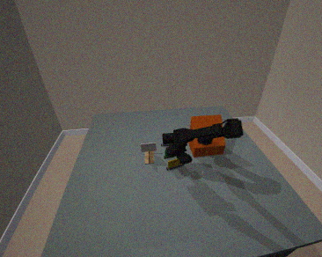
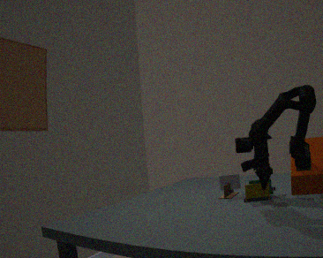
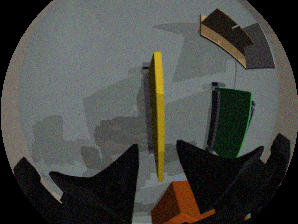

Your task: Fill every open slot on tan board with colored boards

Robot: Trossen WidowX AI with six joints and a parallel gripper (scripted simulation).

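Right now the yellow board is 20 mm below my gripper tip, 20 mm ahead of it and 10 mm to the left of it. From my gripper tip the other things lie so: tan board (180 mm ahead, 100 mm to the right, 20 mm below); green board (90 mm to the right, 30 mm ahead, 20 mm below); grey board (180 mm ahead, 130 mm to the right, 10 mm above).
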